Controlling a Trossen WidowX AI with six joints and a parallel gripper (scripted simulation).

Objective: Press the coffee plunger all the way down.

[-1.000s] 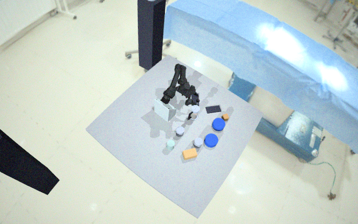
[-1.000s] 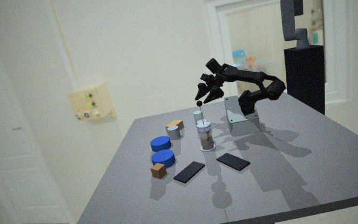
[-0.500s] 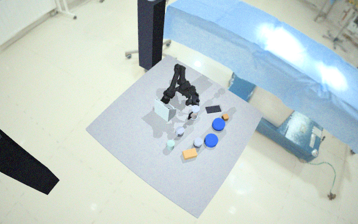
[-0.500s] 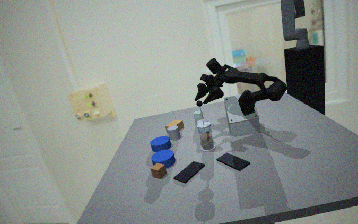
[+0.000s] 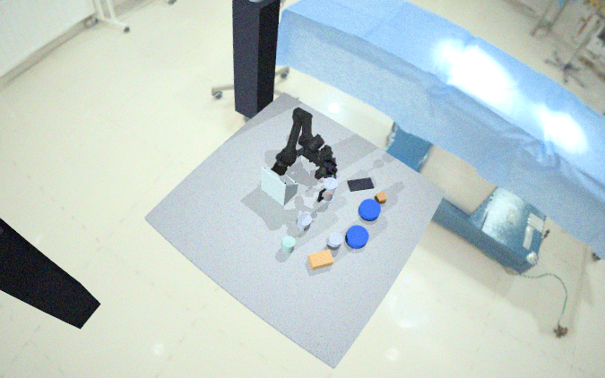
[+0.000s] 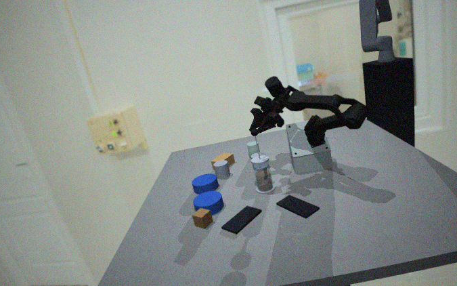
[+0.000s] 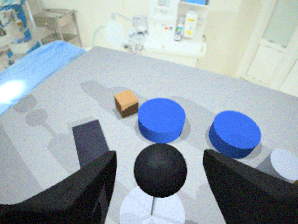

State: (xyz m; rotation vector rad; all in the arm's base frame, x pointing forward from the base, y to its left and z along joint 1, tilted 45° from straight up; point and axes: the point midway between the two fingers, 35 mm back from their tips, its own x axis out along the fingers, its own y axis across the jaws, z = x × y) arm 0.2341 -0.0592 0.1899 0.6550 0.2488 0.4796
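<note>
Now: gripper tip 13 cm above the coffee press, 2 cm to the left of it and 1 cm past it. Round my gripper tip: cube (26 cm ahead, 24 cm below, 16 cm to the left).
</note>
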